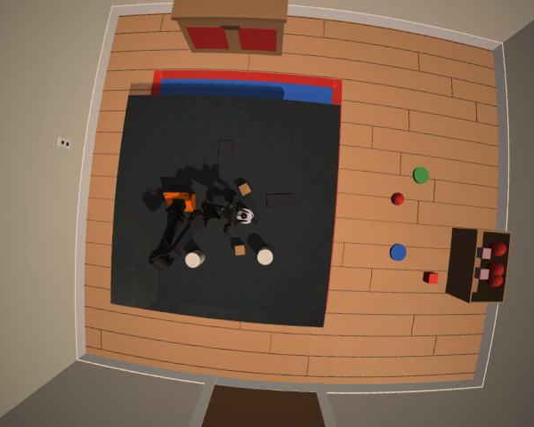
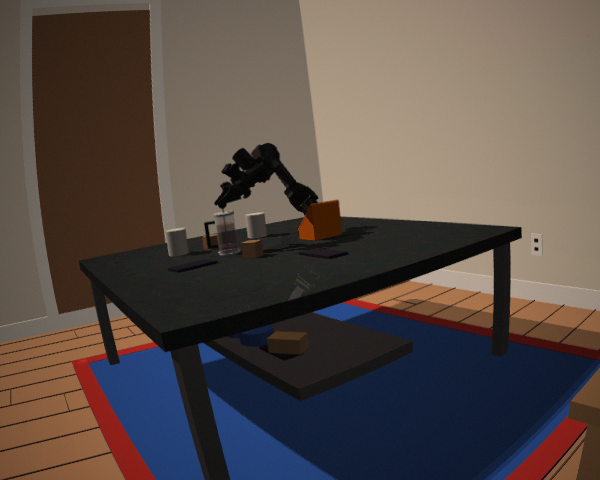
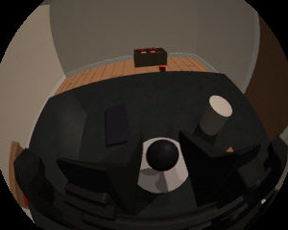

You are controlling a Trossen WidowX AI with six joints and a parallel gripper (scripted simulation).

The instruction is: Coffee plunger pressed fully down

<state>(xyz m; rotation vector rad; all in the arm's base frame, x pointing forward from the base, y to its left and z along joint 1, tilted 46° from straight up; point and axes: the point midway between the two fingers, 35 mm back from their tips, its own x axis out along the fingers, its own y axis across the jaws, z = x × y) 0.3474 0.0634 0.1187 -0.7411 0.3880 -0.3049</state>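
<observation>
The glass coffee press is 10 mm behind my gripper tip, 10 mm to the right of it and 90 mm below it. Round my gripper tip: brown box (50 mm behind, 280 mm to the left, 440 mm below).
</observation>
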